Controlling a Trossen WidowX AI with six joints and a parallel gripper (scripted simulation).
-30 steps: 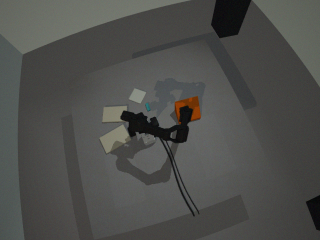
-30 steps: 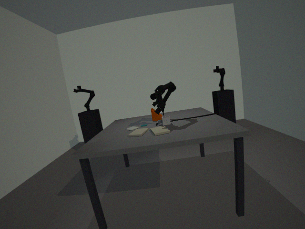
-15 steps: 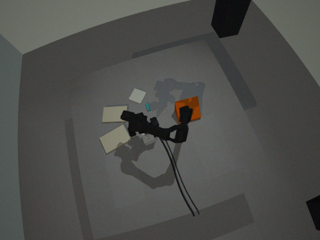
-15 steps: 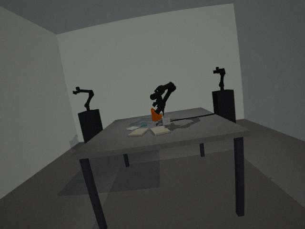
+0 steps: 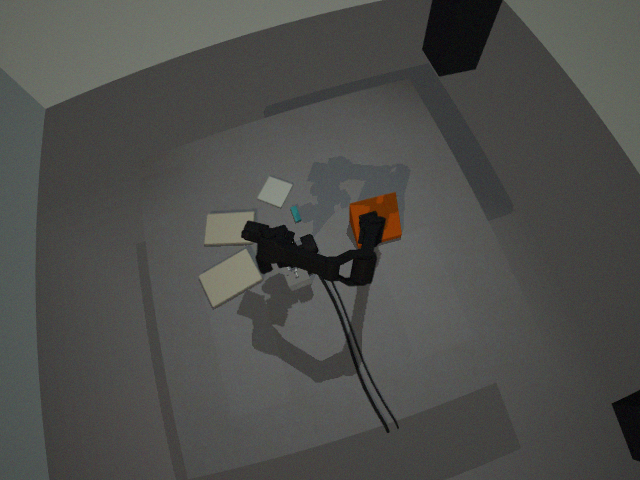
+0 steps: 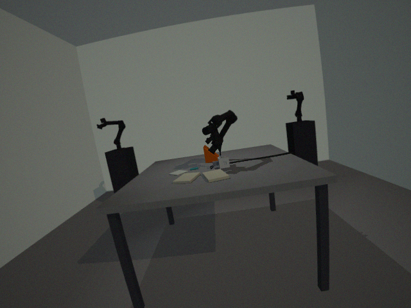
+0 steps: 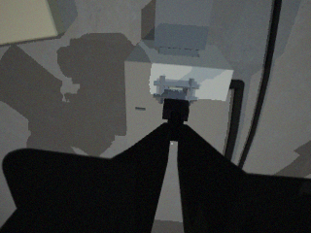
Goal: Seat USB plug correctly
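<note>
The dark USB plug is 2 cm below my gripper tip. The rest, counted from my gripper tip: white card 34 cm to the right, 12 cm below; then small teal piece 5 cm behind, 23 cm to the right, 11 cm below.
</note>
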